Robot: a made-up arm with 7 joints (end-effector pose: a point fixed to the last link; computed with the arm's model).
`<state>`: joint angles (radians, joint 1 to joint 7).
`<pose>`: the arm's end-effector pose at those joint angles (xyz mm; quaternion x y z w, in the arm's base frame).
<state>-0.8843 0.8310 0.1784 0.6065 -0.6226 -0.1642 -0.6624</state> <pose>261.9 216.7 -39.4 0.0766 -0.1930 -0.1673 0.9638</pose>
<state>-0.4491 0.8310 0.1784 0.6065 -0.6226 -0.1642 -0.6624</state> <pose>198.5 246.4 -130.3 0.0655 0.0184 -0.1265 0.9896</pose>
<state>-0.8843 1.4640 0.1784 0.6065 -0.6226 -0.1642 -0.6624</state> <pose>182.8 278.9 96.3 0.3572 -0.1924 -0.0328 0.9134</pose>
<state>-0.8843 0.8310 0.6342 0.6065 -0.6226 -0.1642 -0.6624</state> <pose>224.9 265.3 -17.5 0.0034 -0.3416 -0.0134 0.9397</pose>
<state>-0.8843 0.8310 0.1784 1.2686 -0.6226 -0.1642 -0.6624</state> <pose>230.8 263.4 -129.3 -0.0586 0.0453 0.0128 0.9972</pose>
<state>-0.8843 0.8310 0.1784 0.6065 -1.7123 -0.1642 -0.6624</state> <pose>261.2 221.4 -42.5 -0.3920 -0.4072 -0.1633 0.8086</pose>
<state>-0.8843 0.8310 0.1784 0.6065 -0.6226 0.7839 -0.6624</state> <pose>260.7 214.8 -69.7 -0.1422 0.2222 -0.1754 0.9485</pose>
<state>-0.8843 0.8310 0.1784 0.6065 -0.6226 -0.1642 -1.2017</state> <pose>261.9 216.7 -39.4 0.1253 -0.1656 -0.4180 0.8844</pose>
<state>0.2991 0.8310 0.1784 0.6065 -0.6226 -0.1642 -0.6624</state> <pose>19.4 278.1 -198.4 0.0394 0.3743 -0.0437 0.9254</pose>
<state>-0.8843 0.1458 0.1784 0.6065 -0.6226 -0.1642 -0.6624</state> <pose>287.2 62.5 -133.5 -0.2347 -0.1721 -0.2937 0.9105</pose>
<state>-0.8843 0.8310 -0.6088 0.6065 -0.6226 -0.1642 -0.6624</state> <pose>273.6 142.1 -119.8 0.1917 0.0825 -0.4084 0.8886</pose>
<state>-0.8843 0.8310 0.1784 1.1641 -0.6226 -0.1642 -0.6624</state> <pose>239.7 258.4 -115.7 -0.0373 0.0073 -0.0160 0.9992</pose>
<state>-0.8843 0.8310 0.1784 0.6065 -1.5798 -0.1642 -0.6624</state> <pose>261.1 221.0 -41.9 -0.3385 -0.3865 -0.1665 0.8416</pose>
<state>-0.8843 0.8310 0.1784 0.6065 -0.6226 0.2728 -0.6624</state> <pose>264.8 216.9 -53.6 -0.0251 -0.0014 -0.1759 0.9841</pose>
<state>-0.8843 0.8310 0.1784 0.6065 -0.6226 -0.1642 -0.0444</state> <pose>261.9 216.7 -39.4 0.0143 -0.2072 0.1338 0.9690</pose>
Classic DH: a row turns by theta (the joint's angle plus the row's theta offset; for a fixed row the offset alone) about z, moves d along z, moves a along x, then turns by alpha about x. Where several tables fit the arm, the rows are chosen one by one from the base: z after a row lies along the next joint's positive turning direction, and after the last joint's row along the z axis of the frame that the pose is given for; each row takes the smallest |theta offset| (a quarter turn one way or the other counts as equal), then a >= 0, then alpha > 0; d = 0 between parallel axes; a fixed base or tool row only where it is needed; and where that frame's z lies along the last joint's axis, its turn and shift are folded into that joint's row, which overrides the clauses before.
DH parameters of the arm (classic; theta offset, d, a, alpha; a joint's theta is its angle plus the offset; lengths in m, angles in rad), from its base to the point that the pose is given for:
base (fixed): -0.071 0 0 -1.3004
joint 1: -1.3111 0.0433 -0.0158 -1.5708
joint 2: 1.2915 0 -0.0068 1.5708
joint 3: 1.5708 -0.173 0.0119 -1.5708
joint 4: 1.5708 0.0015 0.0081 1.5708
joint 5: 0 0.1301 0 -1.5708
joint 6: -1.5708 0 0.0333 1.5708
joint 7: 0 0 0 0

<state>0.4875 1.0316 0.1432 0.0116 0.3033 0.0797 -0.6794</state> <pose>57.1 240.9 -151.7 0.4685 0.5107 -0.3110 0.6504</pose>
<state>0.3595 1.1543 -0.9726 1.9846 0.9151 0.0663 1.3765</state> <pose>-102.4 355.6 -31.1 -0.8561 -0.2348 0.4576 0.0507</pose>
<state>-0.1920 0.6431 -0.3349 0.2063 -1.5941 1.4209 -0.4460</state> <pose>116.1 107.1 -220.0 -0.4891 0.6536 -0.3794 0.4354</pose>
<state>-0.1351 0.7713 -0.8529 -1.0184 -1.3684 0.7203 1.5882</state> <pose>42.0 16.2 -102.1 0.1073 0.4365 -0.0571 0.8914</pose>
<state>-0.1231 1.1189 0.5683 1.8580 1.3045 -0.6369 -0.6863</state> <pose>-31.4 324.6 -166.4 0.2259 0.7659 -0.2897 0.5276</pose>
